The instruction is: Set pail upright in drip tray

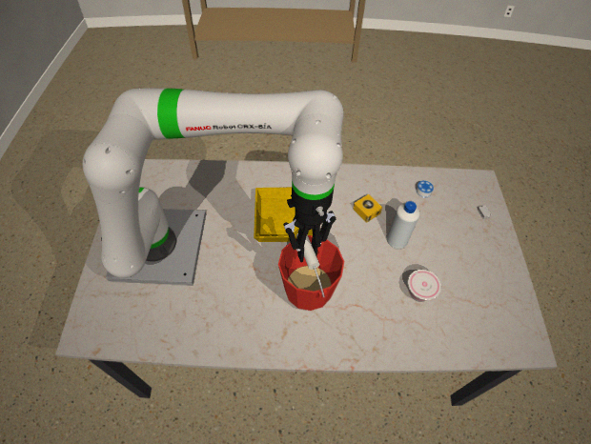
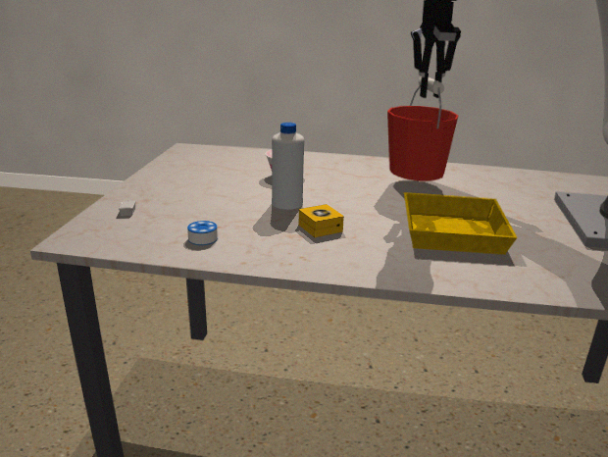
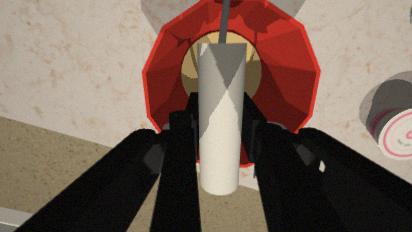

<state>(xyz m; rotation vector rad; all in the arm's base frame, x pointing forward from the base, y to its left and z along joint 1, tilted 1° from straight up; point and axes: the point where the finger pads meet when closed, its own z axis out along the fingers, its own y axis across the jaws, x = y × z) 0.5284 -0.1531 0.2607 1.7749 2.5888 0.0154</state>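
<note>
My gripper is now 100 mm above the red pail and 10 mm short of it. The rest, counted from my hand: white bottle: 330 mm ahead, 240 mm to the left, 180 mm below; then drip tray: 310 mm to the left, 270 mm below, 80 mm behind; then pink-rimmed round dish: 390 mm ahead, 240 mm below, 30 mm to the left.
</note>
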